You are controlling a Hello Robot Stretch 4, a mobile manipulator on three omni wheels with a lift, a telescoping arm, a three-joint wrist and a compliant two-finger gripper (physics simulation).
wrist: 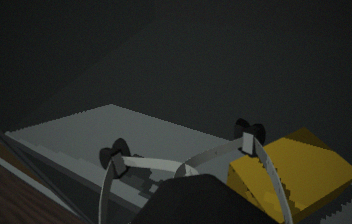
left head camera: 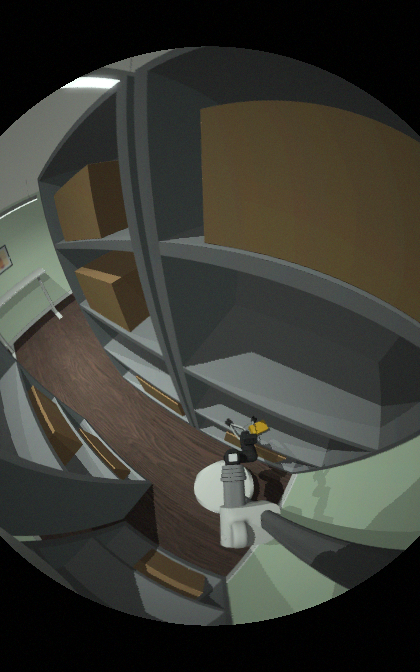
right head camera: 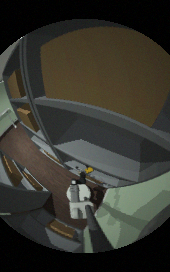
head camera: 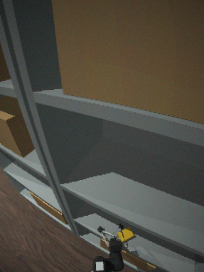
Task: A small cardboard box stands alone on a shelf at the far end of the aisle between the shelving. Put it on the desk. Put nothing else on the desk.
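Frame: origin at the robot's base, x ahead, y left, z up, level; metres.
Seen in the pictures: gripper, fingertip midpoint: (wrist: 181,141) (right head camera: 81,165) (head camera: 110,226).
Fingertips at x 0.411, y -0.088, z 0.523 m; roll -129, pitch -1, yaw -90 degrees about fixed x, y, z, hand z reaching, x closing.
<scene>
Offsets run from my fingertips to a thing's top centre. Level surfaces: height alone.
A small yellow box {dz +0.027, dx -0.066, dy -0.092 m} (head camera: 126,235) (left head camera: 259,427) (right head camera: 89,170) (wrist: 295,172) sits on a low grey shelf {dz -0.018 m} (head camera: 90,221) (left head camera: 215,412) (wrist: 112,125). My gripper (head camera: 111,228) (left head camera: 241,421) (wrist: 181,141) is open, with its fingers spread wide and nothing between them. In the wrist view the box is to the right, partly behind the right finger; whether that finger touches it I cannot tell. A white piece of furniture with a leg, perhaps the desk (left head camera: 22,287), shows partly at the far left.
A large cardboard box {dz +1.167, dx +0.038, dy -0.098 m} (head camera: 135,55) (left head camera: 310,200) (right head camera: 105,70) stands on an upper shelf. More cardboard boxes (left head camera: 90,205) (left head camera: 120,295) stand in the bay to the left. Opposite shelving (left head camera: 75,505) borders the wooden floor (left head camera: 95,370). A green wall (left head camera: 350,495) is close at the right.
</scene>
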